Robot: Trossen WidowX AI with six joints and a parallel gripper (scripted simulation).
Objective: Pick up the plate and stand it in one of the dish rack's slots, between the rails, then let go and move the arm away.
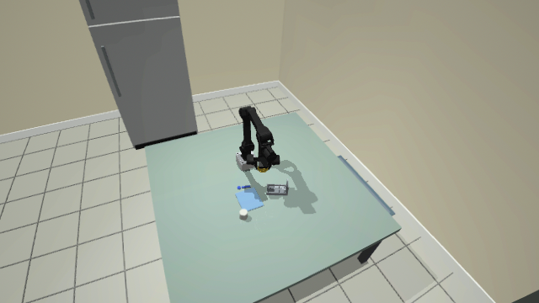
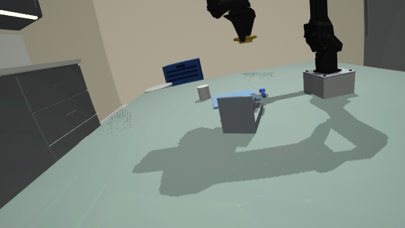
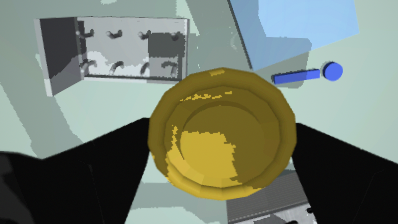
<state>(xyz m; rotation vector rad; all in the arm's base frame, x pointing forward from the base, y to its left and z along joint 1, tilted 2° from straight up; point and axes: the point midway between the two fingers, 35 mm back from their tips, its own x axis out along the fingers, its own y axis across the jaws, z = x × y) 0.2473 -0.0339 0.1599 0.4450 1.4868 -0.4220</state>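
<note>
My gripper tip is 160 mm above the grey dish rack, 80 mm to the right of it and 60 mm short of it. The rest, counted from my gripper tip: small blue utensil: 180 mm below, 100 mm to the right, 80 mm behind; white cup: 200 mm to the right, 160 mm below, 120 mm ahead; yellow plate: 10 mm above.
</note>
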